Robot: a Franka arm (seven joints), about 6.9 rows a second.
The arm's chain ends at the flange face. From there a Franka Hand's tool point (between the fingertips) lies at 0.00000 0.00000 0.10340 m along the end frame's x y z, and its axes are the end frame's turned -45 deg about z.
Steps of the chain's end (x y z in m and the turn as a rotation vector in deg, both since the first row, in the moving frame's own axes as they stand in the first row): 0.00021, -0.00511, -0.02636, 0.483, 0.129, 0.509; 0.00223, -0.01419, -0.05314, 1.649, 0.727, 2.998; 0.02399, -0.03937, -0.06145, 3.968, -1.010, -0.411
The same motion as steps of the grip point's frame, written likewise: 0.00454, -0.00391, -0.02636, 0.250, 0.433, 0.509; 0.01467, -0.00955, -0.05319, 0.652, 1.680, 2.998; 0.04855, -0.01724, -0.06171, 3.520, 2.092, -0.411
